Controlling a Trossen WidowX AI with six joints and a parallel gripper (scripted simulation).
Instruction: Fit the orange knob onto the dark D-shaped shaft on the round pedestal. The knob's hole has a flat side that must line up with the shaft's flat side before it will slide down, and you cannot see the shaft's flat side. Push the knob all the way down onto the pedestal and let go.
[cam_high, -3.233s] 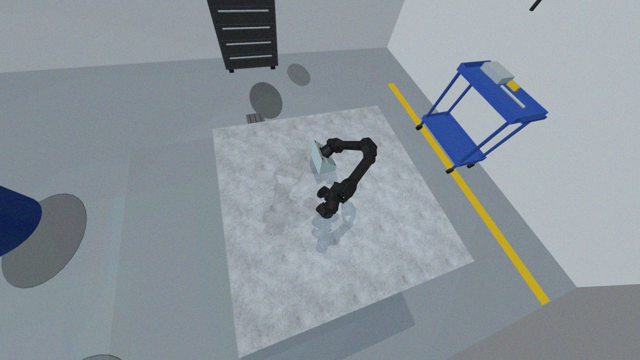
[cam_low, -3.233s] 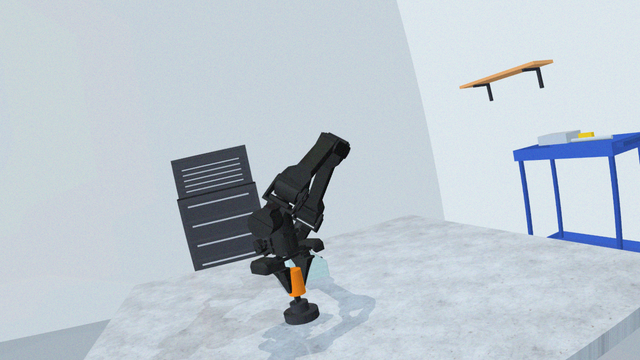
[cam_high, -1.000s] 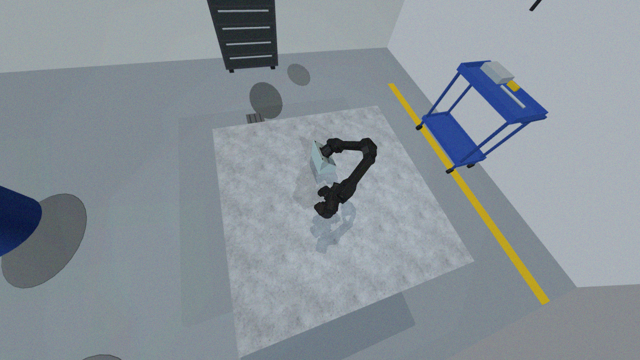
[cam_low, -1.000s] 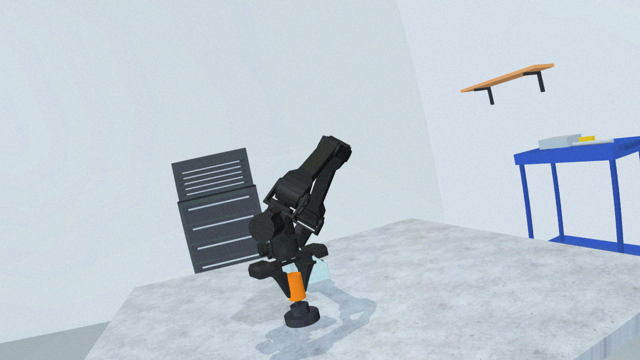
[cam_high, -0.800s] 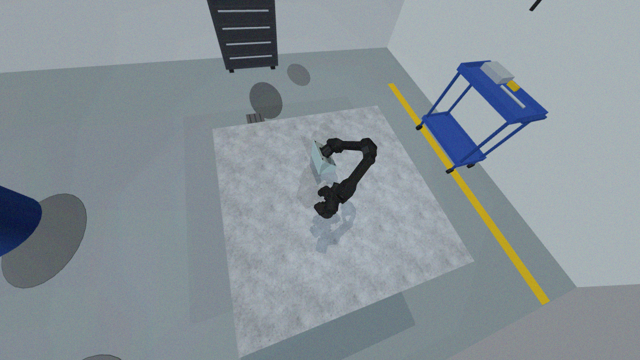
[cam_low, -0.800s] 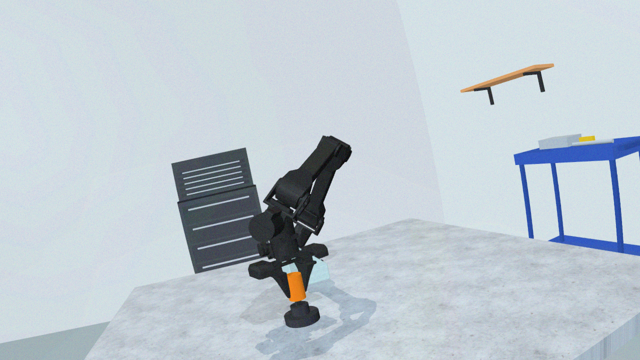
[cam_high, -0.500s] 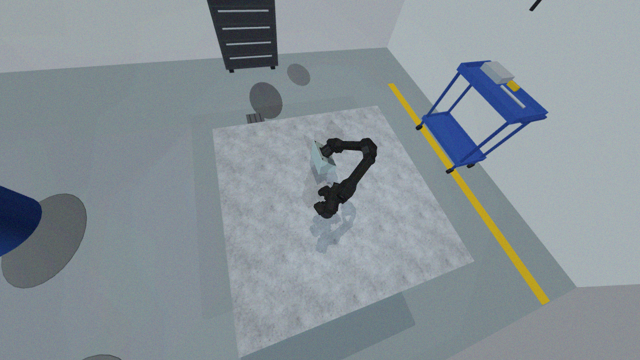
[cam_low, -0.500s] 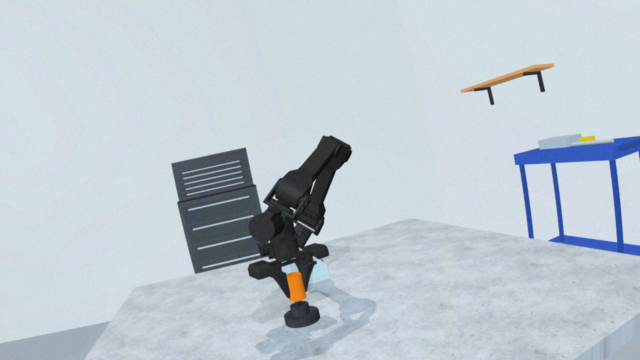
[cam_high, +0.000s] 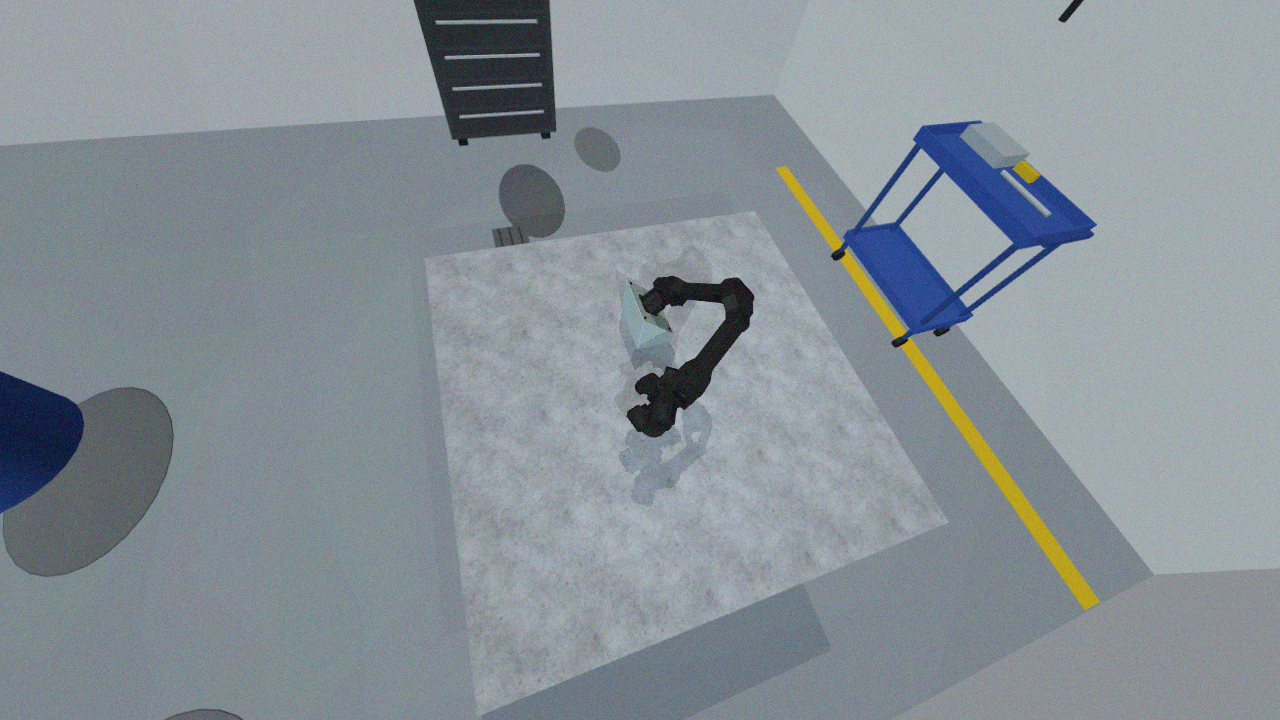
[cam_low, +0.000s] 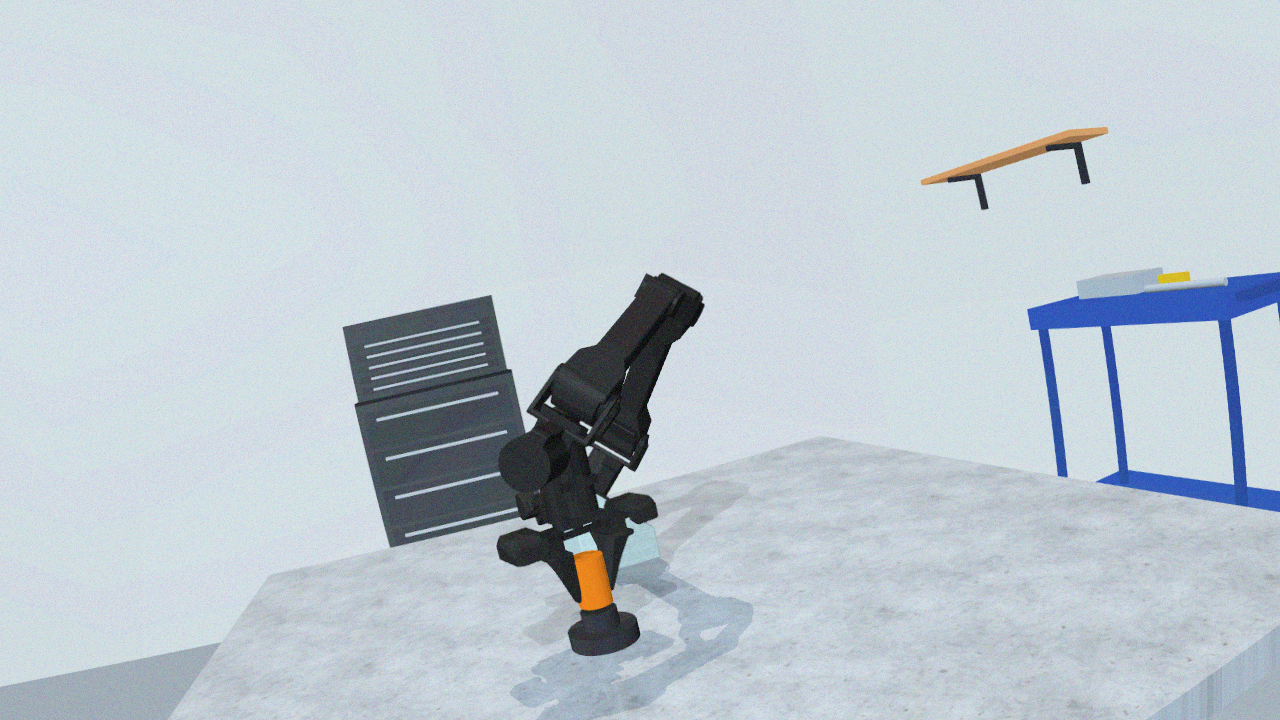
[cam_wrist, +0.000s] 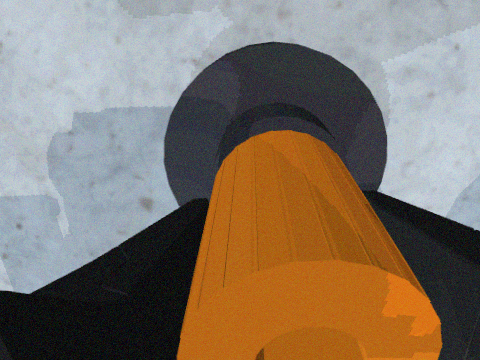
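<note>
The dark round pedestal is 3 cm below my gripper tip. The rest, counted from my gripper tip: orange knob 2 cm above.
</note>
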